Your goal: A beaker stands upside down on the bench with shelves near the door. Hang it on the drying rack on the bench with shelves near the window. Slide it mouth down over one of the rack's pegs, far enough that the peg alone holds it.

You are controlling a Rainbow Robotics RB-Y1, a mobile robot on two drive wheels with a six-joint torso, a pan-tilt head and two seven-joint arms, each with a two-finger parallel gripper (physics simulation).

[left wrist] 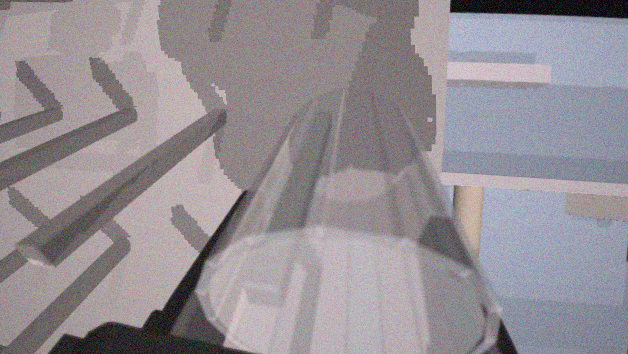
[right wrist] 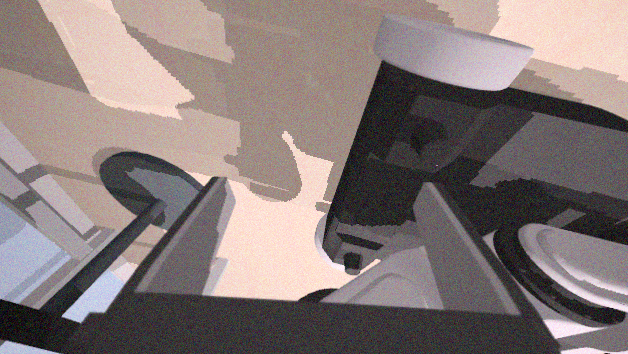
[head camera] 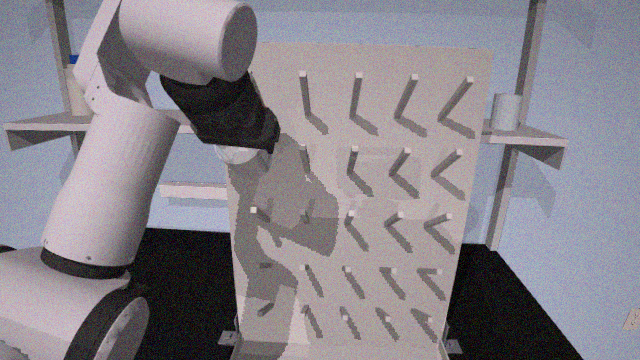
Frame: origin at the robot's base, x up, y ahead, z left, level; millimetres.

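Seen in the pictures: left gripper, between the fingertips: (left wrist: 341, 219) (head camera: 247, 146); right gripper, between the fingertips: (right wrist: 322, 191).
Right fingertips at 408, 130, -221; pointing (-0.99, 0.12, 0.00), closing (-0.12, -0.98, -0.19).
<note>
Pixels of each thing's top centre, then the offset from my right fingertips to it, as dx, dy, dz. "spot": a spot on its surface instead. Level surfaces: height alone.
- clear beaker, centre of its top: (left wrist: 334, 343) (head camera: 243, 116) +876, +508, +370
- pale cylindrical vessel, a spot on its surface: (head camera: 506, 111) spot: +861, +853, -211
- black bench top, height of its surface: dx +355
The clear beaker (head camera: 237, 154) (left wrist: 380, 210) is between the fingers of my left gripper (head camera: 246, 149) (left wrist: 341, 219), in front of the left part of the drying rack (head camera: 380, 60) (left wrist: 432, 30). The beaker's far end points at the board in the left wrist view. A dark peg-like band shows through the glass; I cannot tell whether a peg is inside the beaker or behind it. A long bare peg (left wrist: 135, 182) stands left of the beaker there. In the head view the arm and gripper hide the rack's upper left pegs. My right gripper (right wrist: 322, 191) is open and empty.
Shelves (head camera: 530, 137) (head camera: 47, 122) flank the rack; a pale cylindrical vessel (head camera: 506, 111) stands on the right one. The black bench top (head camera: 185, 290) shows around the rack. The right wrist view shows the robot's base (right wrist: 450, 60) and a dark round disc (right wrist: 145, 182) on a post.
</note>
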